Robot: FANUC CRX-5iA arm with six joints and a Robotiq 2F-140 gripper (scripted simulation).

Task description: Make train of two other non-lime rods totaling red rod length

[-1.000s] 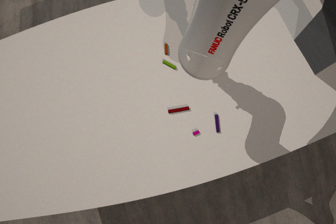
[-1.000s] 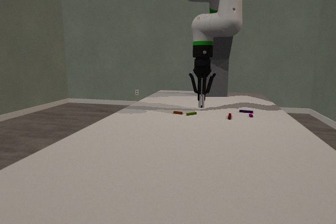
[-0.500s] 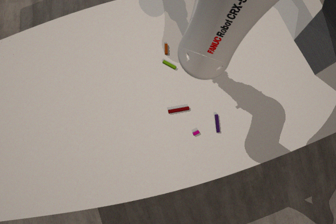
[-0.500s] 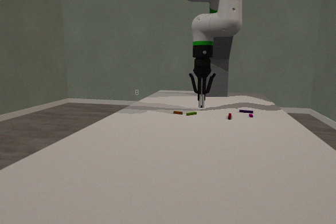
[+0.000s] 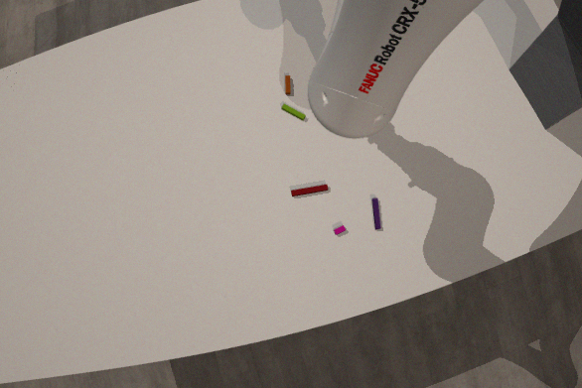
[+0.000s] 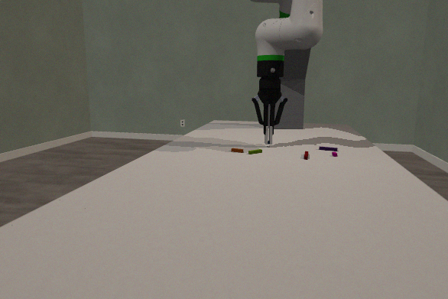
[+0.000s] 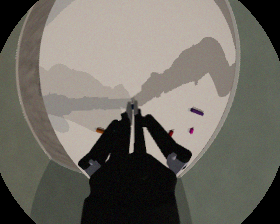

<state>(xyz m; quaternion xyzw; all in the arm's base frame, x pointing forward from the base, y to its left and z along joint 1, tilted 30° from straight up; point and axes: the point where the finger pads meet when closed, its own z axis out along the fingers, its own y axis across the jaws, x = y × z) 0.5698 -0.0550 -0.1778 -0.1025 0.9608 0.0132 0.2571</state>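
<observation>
The purple rod is 10 mm ahead of my hand, 210 mm to the left of it and 40 mm below it. The rest, counted from my hand: blue rod: 30 mm below; lime rod: 100 mm ahead, 40 mm to the right, 40 mm below; orange rod: 100 mm ahead, 100 mm to the right, 40 mm below.
</observation>
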